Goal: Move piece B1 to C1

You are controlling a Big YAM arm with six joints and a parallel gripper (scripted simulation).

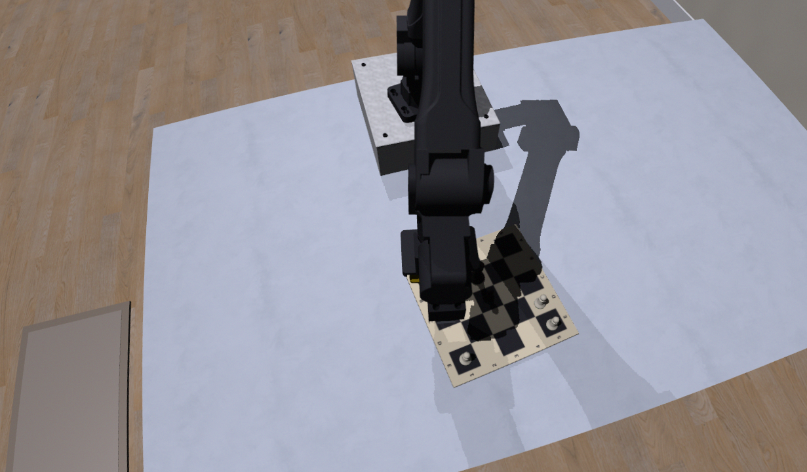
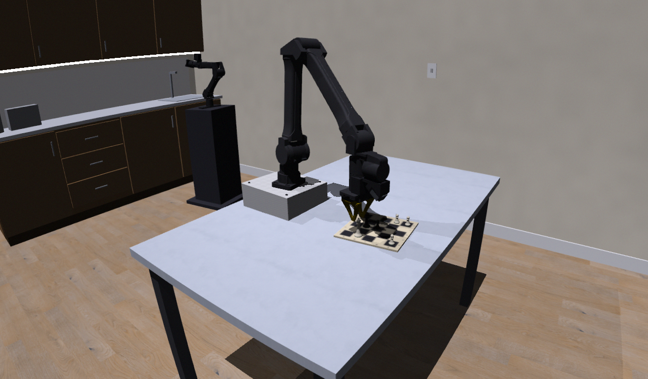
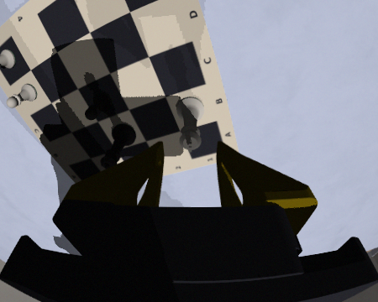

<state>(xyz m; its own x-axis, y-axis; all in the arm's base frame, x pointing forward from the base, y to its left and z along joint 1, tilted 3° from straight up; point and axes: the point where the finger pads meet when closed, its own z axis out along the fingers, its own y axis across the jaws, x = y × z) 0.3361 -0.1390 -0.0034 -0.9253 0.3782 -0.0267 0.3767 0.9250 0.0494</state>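
Right now the tall white piece is 30 mm below my hand. From my hand the other things lie so: black piece (70 mm to the left, 40 mm below); then chessboard (50 mm ahead, 70 mm to the left, 70 mm below).
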